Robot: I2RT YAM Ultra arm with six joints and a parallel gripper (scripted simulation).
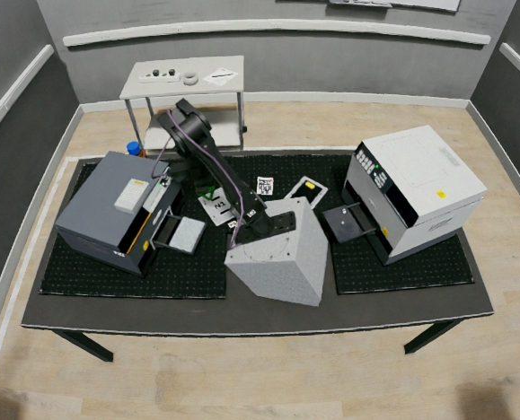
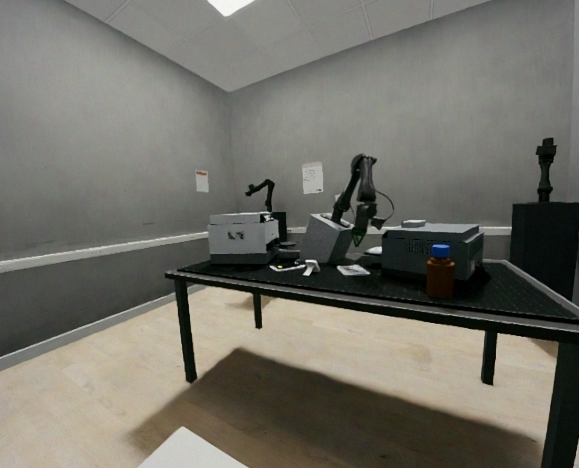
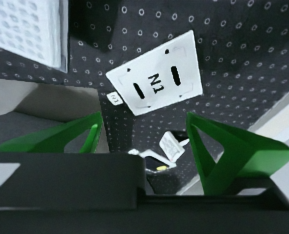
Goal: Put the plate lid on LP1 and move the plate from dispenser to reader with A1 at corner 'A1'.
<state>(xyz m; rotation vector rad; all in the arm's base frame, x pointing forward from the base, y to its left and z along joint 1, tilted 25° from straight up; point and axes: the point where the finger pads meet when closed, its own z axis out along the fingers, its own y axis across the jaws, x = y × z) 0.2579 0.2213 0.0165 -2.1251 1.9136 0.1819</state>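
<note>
My hand is 160 mm past the well plate, 80 mm to the right of it and 60 mm above it. Also, from my hand: dark lid (80 mm ahead, 390 mm to the right, 130 mm below); capped brown bottle (220 mm ahead, 350 mm to the left, 30 mm below); LP1 pad (80 mm ahead, 390 mm to the right, 140 mm below).
</note>
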